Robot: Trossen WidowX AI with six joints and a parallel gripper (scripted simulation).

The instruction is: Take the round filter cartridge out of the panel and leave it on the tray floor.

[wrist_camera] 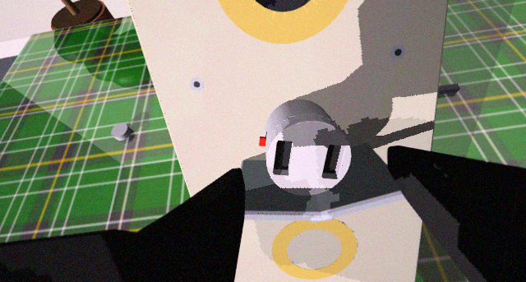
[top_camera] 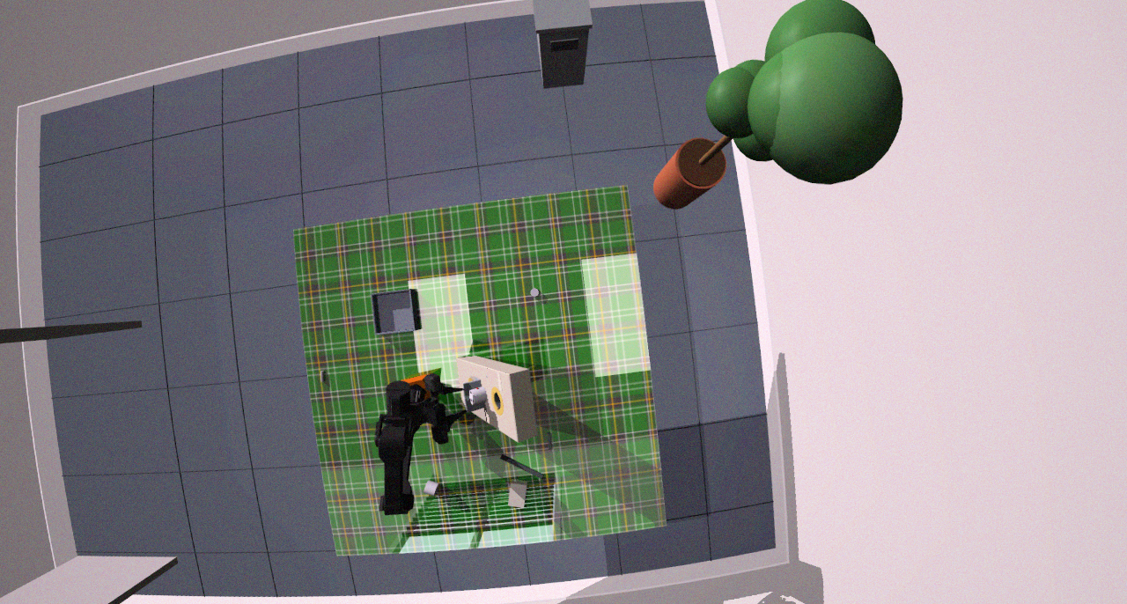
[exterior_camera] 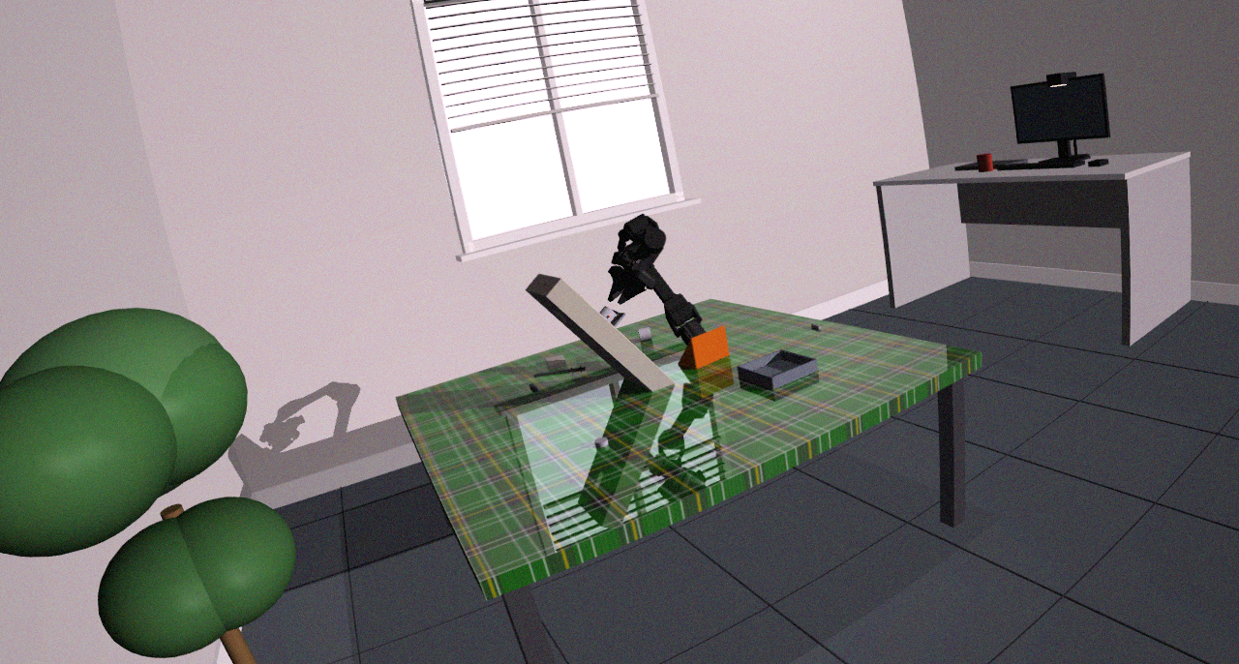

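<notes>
Right now my gripper tip is 30 mm short of the round filter cartridge, 10 mm to the left of it and 30 mm above it. The rest, counted from my gripper tip: grey tray: 240 mm behind, 330 mm to the left, 240 mm below.
</notes>
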